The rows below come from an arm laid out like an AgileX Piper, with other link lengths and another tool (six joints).
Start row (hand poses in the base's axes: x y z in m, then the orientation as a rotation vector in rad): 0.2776 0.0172 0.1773 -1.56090 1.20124 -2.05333
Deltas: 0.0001 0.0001 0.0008 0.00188 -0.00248 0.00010; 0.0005 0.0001 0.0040 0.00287 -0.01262 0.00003; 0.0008 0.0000 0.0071 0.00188 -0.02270 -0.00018; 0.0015 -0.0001 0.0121 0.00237 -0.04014 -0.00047; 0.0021 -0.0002 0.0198 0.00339 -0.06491 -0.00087; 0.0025 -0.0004 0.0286 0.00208 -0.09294 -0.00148; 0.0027 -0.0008 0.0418 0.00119 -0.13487 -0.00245; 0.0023 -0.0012 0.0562 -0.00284 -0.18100 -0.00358; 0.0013 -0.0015 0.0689 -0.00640 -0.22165 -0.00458; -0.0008 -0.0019 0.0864 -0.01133 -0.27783 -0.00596; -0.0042 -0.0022 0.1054 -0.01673 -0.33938 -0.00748; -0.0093 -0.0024 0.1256 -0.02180 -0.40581 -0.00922; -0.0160 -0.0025 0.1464 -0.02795 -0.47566 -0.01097; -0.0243 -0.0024 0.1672 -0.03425 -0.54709 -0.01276; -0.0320 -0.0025 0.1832 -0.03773 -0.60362 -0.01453; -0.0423 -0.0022 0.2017 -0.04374 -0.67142 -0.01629; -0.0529 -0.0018 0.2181 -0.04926 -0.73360 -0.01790; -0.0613 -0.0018 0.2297 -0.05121 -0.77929 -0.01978; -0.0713 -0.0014 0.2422 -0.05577 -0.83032 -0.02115
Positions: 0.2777 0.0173 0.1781 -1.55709 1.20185 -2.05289; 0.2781 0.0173 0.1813 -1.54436 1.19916 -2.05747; 0.2784 0.0172 0.1844 -1.53255 1.19495 -2.06385; 0.2791 0.0171 0.1894 -1.51113 1.18940 -2.07269; 0.2797 0.0170 0.1971 -1.48055 1.18169 -2.08464; 0.2801 0.0168 0.2059 -1.44693 1.17090 -2.10008; 0.2803 0.0164 0.2191 -1.39604 1.15546 -2.12140; 0.2799 0.0160 0.2335 -1.34116 1.13561 -2.14648; 0.2789 0.0157 0.2462 -1.29266 1.11781 -2.16757; 0.2768 0.0153 0.2637 -1.22544 1.09276 -2.19516; 0.2734 0.0150 0.2827 -1.15156 1.06473 -2.22332; 0.2683 0.0148 0.3029 -1.07132 1.03455 -2.25068; 0.2616 0.0147 0.3237 -0.98711 1.00135 -2.27746; 0.2533 0.0148 0.3445 -0.90088 0.96669 -2.30203; 0.2456 0.0147 0.3605 -0.83200 0.94036 -2.31839; 0.2353 0.0150 0.3790 -0.75012 0.90637 -2.33707; 0.2247 0.0154 0.3954 -0.67507 0.87469 -2.35200; 0.2163 0.0154 0.4070 -0.61911 0.85349 -2.36029; 0.2063 0.0158 0.4195 -0.55765 0.82691 -2.36980
